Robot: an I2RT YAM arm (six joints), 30 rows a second.
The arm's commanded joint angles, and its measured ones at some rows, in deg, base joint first. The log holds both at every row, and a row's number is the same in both.
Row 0, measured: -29.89, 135.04, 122.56, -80.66, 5.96, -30.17
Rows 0 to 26, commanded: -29.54, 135.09, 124.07, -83.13, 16.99, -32.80; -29.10, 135.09, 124.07, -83.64, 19.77, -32.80; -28.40, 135.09, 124.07, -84.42, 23.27, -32.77; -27.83, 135.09, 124.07, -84.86, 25.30, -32.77; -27.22, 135.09, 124.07, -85.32, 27.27, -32.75; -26.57, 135.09, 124.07, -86.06, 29.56, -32.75; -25.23, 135.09, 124.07, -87.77, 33.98, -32.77; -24.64, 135.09, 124.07, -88.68, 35.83, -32.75; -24.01, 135.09, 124.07, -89.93, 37.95, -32.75; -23.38, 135.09, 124.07, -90.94, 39.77, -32.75; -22.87, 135.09, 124.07, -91.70, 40.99, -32.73; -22.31, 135.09, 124.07, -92.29, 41.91, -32.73; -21.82, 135.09, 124.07, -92.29, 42.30, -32.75; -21.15, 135.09, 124.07, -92.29, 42.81, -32.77; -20.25, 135.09, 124.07, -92.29, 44.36, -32.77; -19.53, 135.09, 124.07, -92.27, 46.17, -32.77; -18.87, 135.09, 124.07, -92.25, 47.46, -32.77; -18.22, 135.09, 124.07, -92.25, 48.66, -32.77; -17.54, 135.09, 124.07, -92.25, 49.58, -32.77; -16.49, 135.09, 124.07, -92.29, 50.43, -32.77; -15.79, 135.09, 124.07, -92.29, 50.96, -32.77; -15.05, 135.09, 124.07, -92.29, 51.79, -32.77; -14.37, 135.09, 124.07, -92.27, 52.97, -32.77; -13.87, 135.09, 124.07, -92.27, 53.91, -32.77; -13.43, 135.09, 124.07, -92.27, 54.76, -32.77; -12.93, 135.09, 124.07, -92.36, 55.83, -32.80; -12.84, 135.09, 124.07, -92.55, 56.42, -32.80
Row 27, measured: -13.54, 135.04, 122.58, -92.01, 51.05, -32.62
